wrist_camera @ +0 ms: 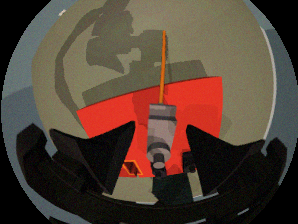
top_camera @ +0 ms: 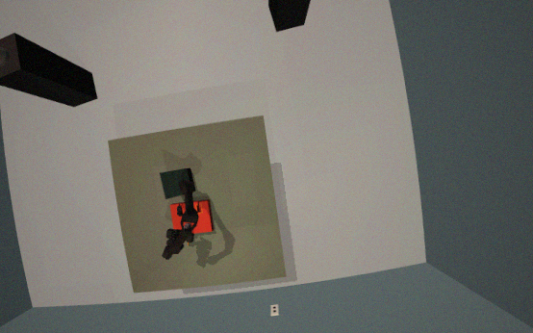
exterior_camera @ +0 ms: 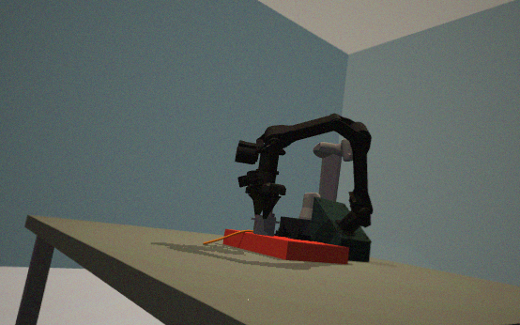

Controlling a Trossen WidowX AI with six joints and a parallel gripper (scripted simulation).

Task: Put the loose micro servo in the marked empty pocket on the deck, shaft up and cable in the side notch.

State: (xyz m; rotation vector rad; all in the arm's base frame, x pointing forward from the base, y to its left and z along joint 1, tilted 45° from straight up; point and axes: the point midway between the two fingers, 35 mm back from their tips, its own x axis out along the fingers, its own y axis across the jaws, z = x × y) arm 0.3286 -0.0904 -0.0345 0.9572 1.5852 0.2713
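Right now the red deck is 70 mm below my gripper tip, 30 mm to the left of it and 30 mm behind it.
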